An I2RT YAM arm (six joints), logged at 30 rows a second.
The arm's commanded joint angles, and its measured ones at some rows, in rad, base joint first. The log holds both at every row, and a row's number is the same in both.
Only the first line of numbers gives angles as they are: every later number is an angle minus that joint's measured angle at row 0.
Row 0, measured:
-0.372, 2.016, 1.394, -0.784, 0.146, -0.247
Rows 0 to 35, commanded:
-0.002, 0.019, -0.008, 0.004, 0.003, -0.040
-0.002, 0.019, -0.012, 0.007, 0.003, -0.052
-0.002, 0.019, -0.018, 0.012, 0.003, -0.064
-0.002, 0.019, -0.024, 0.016, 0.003, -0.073
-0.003, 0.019, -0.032, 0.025, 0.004, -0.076
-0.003, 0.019, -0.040, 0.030, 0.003, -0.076
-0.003, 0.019, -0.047, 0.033, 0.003, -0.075
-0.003, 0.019, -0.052, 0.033, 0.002, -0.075
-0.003, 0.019, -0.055, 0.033, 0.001, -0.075
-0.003, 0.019, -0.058, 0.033, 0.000, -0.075
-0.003, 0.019, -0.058, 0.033, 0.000, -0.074
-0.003, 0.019, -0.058, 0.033, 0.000, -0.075
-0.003, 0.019, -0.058, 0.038, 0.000, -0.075
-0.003, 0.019, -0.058, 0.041, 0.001, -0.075
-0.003, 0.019, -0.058, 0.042, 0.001, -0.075
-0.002, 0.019, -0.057, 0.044, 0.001, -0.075
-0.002, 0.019, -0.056, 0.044, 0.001, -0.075
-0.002, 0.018, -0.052, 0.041, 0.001, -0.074
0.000, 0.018, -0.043, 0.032, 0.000, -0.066
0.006, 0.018, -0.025, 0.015, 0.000, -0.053
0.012, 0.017, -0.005, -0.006, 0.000, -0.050
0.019, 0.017, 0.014, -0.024, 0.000, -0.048
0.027, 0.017, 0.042, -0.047, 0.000, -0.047
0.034, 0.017, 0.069, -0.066, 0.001, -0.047
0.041, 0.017, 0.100, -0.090, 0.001, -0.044
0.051, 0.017, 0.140, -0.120, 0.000, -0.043
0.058, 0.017, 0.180, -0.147, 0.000, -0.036
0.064, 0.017, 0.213, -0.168, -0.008, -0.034
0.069, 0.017, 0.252, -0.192, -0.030, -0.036
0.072, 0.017, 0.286, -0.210, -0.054, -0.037
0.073, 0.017, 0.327, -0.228, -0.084, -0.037
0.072, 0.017, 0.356, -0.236, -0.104, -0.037
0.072, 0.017, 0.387, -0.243, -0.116, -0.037
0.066, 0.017, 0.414, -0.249, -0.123, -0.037
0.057, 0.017, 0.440, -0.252, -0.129, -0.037
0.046, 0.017, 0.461, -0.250, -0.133, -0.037
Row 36, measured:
0.073, 0.008, 0.389, -0.243, -0.088, -0.056
